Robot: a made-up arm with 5 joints. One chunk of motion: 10 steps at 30 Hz.
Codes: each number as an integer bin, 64 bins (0 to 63) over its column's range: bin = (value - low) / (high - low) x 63, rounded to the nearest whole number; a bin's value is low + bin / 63 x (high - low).
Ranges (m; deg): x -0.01..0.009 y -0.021..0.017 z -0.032..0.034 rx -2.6..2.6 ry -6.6..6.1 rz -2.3..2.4
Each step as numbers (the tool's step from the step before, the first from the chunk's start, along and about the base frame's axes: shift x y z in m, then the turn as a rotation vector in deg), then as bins.
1 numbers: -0.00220 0.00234 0.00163 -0.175 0.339 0.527
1 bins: 26 39 32 29 34 38
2 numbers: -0.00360 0.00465 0.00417 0.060 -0.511 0.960
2 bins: 21 43 35 32 30 44
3 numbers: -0.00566 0.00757 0.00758 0.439 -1.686 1.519
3 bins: 14 47 38 37 24 51
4 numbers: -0.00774 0.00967 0.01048 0.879 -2.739 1.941
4 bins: 7 51 41 42 19 57
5 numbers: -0.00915 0.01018 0.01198 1.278 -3.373 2.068
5 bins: 3 52 42 47 16 59
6 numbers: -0.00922 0.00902 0.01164 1.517 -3.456 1.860
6 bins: 3 50 42 50 16 56
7 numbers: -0.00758 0.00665 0.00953 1.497 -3.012 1.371
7 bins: 8 46 40 50 18 49
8 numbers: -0.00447 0.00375 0.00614 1.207 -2.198 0.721
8 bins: 18 41 36 46 22 40
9 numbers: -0.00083 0.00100 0.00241 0.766 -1.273 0.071
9 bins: 30 36 33 41 26 32
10 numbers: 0.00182 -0.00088 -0.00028 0.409 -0.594 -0.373
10 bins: 39 33 30 36 30 26
